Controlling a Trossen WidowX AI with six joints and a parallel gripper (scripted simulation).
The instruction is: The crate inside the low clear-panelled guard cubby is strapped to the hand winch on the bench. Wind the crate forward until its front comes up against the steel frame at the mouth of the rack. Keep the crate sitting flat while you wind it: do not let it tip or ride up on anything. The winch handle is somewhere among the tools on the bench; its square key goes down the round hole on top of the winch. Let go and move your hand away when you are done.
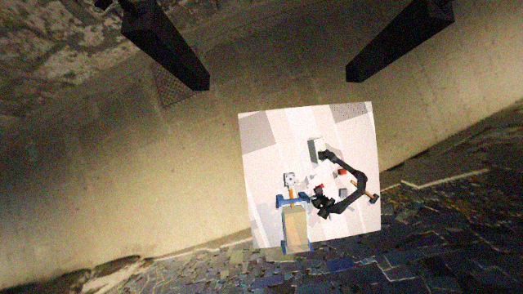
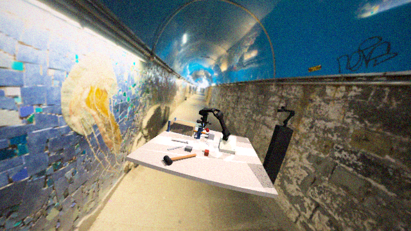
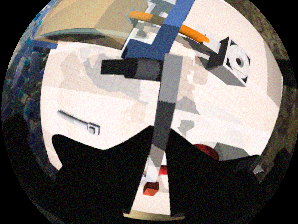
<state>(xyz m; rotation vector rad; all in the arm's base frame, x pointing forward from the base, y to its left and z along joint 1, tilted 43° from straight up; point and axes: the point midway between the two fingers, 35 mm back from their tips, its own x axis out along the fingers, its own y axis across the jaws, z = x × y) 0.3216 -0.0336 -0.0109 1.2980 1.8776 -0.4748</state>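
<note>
Now: the dark red knob 5 cm behind my gripper tip and 3 cm to the left of it. The rest, counted from my gripper tip: winch handle (1 cm behind, 1 cm to the left); hand winch (12 cm behind, 20 cm to the right, 15 cm below); blue steel frame (5 cm ahead, 17 cm to the right, 8 cm below).
</note>
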